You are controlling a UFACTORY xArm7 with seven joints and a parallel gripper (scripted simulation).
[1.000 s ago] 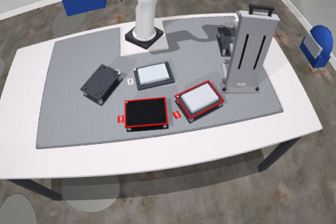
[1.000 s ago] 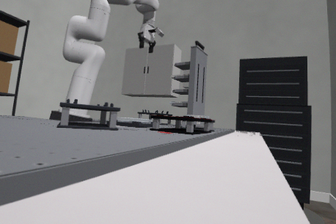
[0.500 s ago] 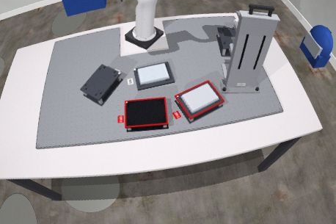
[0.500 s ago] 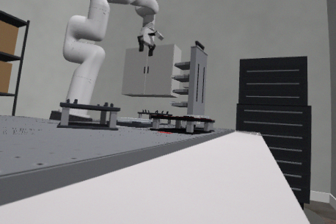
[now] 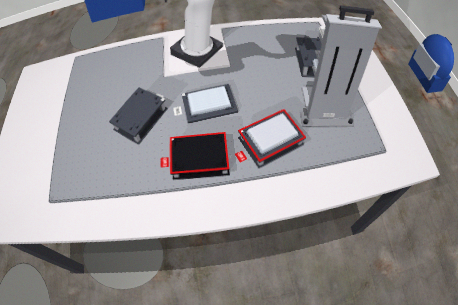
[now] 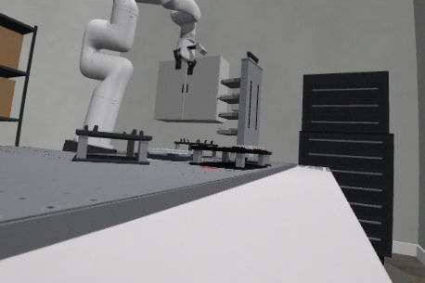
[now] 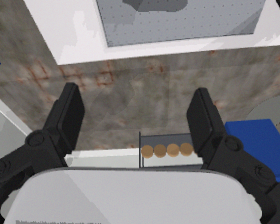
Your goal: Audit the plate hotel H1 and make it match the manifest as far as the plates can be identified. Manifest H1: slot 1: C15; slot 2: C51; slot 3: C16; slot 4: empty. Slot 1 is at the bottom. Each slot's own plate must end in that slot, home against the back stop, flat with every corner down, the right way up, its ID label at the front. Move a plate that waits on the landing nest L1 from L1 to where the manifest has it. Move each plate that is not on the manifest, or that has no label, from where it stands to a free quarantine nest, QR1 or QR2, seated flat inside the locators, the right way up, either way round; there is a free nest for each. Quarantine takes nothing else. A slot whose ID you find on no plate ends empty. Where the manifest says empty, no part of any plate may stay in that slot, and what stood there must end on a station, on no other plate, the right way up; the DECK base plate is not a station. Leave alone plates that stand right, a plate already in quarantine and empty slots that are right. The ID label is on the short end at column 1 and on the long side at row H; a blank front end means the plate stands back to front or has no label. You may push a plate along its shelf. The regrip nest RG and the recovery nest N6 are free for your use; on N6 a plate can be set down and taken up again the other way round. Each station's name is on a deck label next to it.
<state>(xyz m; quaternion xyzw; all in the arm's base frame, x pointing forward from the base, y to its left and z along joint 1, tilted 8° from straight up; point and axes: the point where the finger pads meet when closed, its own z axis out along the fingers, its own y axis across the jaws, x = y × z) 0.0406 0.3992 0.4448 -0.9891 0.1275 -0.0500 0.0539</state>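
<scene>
Now: the RG label 420 mm below my hand. The rest, counted from my hand: H1 label: 250 mm ahead, 40 mm to the left, 420 mm below; white plate: 400 mm ahead, 310 mm to the right, 370 mm below; plate labelled C16: 280 mm ahead, 70 mm to the right, 160 mm below.
</scene>
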